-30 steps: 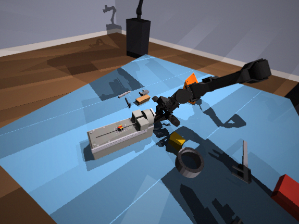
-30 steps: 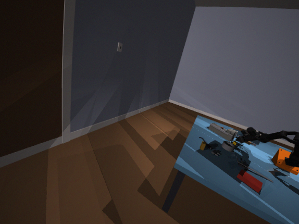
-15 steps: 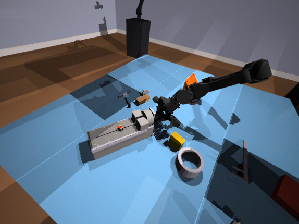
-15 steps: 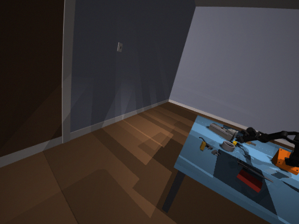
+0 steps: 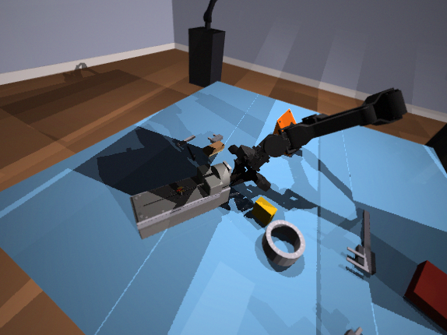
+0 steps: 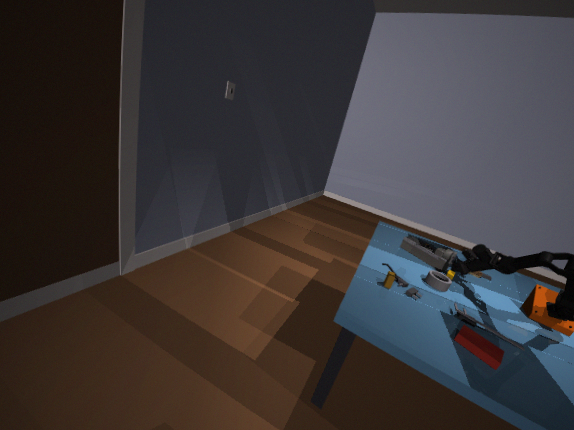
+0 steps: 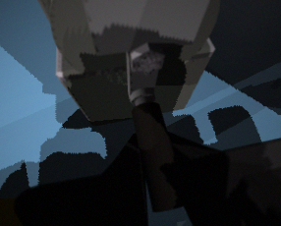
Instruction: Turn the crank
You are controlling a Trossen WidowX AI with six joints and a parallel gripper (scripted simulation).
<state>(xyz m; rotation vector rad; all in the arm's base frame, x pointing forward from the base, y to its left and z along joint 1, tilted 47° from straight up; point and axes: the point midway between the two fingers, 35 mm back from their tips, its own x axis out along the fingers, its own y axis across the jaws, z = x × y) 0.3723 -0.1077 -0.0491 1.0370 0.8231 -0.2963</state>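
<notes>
Right now my gripper tip is 130 mm to the right of the yellow block and 40 mm short of it. Also, from my gripper tip: dark crank handle: 30 mm above, 10 mm to the left, 10 mm behind; then red pointer: 140 mm ahead, 100 mm to the right, 50 mm above; then brown block: 150 mm behind, 140 mm to the right, 20 mm below.
</notes>
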